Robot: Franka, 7 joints.
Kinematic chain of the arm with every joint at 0, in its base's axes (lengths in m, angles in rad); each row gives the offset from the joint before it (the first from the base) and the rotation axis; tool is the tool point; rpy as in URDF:
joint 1: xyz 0 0 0.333 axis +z
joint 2: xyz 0 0 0 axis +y
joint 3: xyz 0 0 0.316 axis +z
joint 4: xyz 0.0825 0 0 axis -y
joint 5: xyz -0.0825 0 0.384 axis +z
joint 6: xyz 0 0 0 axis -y
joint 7: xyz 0.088 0 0 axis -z
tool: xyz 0 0 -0.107 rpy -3.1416 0 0
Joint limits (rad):
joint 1: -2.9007..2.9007
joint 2: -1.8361..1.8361
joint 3: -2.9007..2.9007
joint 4: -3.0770..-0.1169
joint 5: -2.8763..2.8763
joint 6: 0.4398..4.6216
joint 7: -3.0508..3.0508
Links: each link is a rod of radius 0.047 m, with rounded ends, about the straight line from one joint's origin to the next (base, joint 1, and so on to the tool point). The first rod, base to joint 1, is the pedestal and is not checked.
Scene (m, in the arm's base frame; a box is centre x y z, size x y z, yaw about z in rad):
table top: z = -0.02
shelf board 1: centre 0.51 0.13 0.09 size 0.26 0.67 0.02 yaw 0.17
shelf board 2: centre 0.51 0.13 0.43 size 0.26 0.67 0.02 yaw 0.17
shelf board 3: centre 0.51 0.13 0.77 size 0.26 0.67 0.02 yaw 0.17
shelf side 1: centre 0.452 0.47 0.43 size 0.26 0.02 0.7 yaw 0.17
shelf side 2: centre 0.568 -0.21 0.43 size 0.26 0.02 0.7 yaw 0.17
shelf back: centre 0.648 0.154 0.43 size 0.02 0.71 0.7 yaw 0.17
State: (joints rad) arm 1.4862 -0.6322 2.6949 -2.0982 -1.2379 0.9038 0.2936
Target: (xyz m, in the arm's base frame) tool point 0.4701 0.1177 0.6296
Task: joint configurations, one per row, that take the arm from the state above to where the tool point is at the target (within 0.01 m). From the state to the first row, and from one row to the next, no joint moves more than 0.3 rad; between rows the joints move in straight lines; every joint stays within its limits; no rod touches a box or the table.
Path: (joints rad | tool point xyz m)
1: 1.2373 -0.6432 2.4084 -2.1352 -1.2256 0.8437 0.2936 | -0.4454 -0.1282 0.3124
2: 0.9885 -0.6542 2.1218 -2.1723 -1.2133 0.7835 0.2936 | -0.4363 0.0912 0.3771
3: 0.7396 -0.6652 1.8353 -2.2093 -1.2009 0.7234 0.2936 | -0.3240 0.2629 0.4453
4: 0.4908 -0.6762 1.5487 -2.2463 -1.1886 0.6633 0.2936 | -0.1512 0.3453 0.5101
5: 0.2419 -0.6871 1.2622 -2.2834 -1.1763 0.6031 0.2936 | 0.0268 0.3260 0.5654
6: -0.0069 -0.6981 0.9757 -2.3204 -1.1640 0.5430 0.2936 | 0.1586 0.2221 0.6063
7: -0.2558 -0.7091 0.6891 -2.3575 -1.1517 0.4829 0.2936 | 0.2116 0.0733 0.6296
8: -0.2810 -0.4835 0.7421 -2.1760 -1.2419 0.6232 0.2936 | 0.2987 0.0919 0.6398
9: -0.3061 -0.2578 0.7952 -1.9945 -1.3320 0.7635 0.2936 | 0.3857 0.1080 0.6390
10: -0.3313 -0.0322 0.8482 -1.8130 -1.4222 0.9039 0.2936 | 0.4701 0.1177 0.6296

